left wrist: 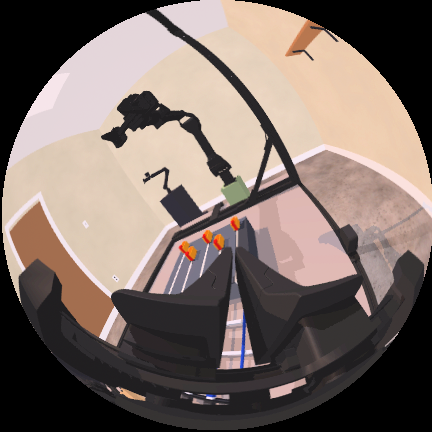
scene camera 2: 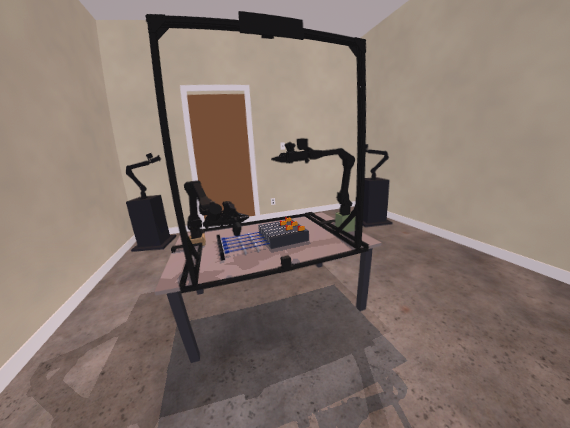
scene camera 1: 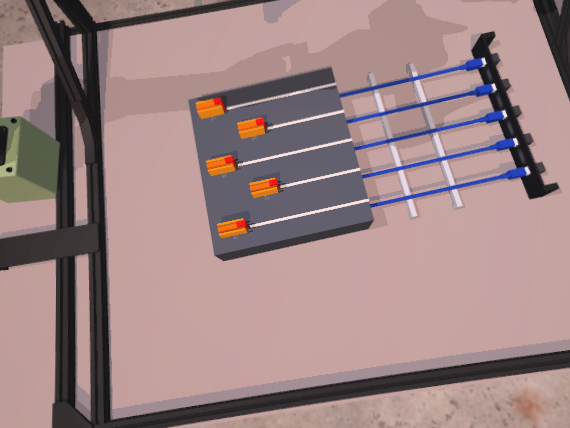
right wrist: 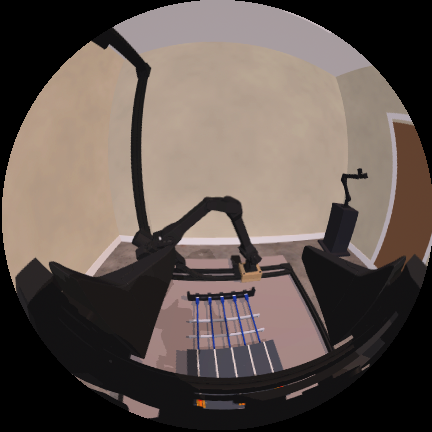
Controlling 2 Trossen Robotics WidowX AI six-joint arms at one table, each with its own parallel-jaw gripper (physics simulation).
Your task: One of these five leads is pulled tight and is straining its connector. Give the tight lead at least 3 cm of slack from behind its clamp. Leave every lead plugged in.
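Places are measured from the left arm's base along level axes (x up, y left, z back), in millimetres.
Pixels of known places: left gripper, fingertip midpoint: [left wrist: 232, 252] [scene camera 2: 248, 216]; right gripper, fingertip midpoint: [left wrist: 108, 124] [scene camera 2: 272, 159] [right wrist: 242, 253]; left arm's base at its link origin: [scene camera 2: 196, 236] [right wrist: 249, 267]; right arm's base at its link origin: [left wrist: 229, 181] [scene camera 2: 345, 213].
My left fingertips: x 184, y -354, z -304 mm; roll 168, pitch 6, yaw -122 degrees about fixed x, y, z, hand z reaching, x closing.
Observation:
Ahead of a thing's pixels: the offset from my left fingertips to its top centre. "spot": to the spot under its first point.
Five leads, white on the dark block {spot: dx -170, dy +287, dz -205 mm} [scene camera 1: 310, 200] and blue beyond it, run to blue connectors in a black bar {spot: dx -206, dy +329, dz +155 mm} [scene camera 1: 536, 185]. Orange clamps with red parts [scene camera 1: 210, 108] [scene camera 1: 251, 128] [scene camera 1: 221, 165] [scene camera 1: 264, 187] [scene camera 1: 232, 227] sit on the leads. All leads look straight in scene camera 1; I cannot tell which is tight. My left gripper [scene camera 2: 246, 218] [left wrist: 232, 252] is shut and empty, above the connector side; a blue lead {spot: dx -210, dy +91, dz +6 mm} [left wrist: 243, 340] shows beneath its fingers. My right gripper [scene camera 2: 273, 159] is open and empty, high above the block.
Two pale rails [scene camera 1: 402, 182] [scene camera 1: 448, 175] cross the blue leads between the block and the bar. A black frame [scene camera 1: 85, 115] surrounds the table. A green base [scene camera 1: 30, 165] [left wrist: 235, 191] carries my right arm. The left arm's base is tan [right wrist: 250, 273].

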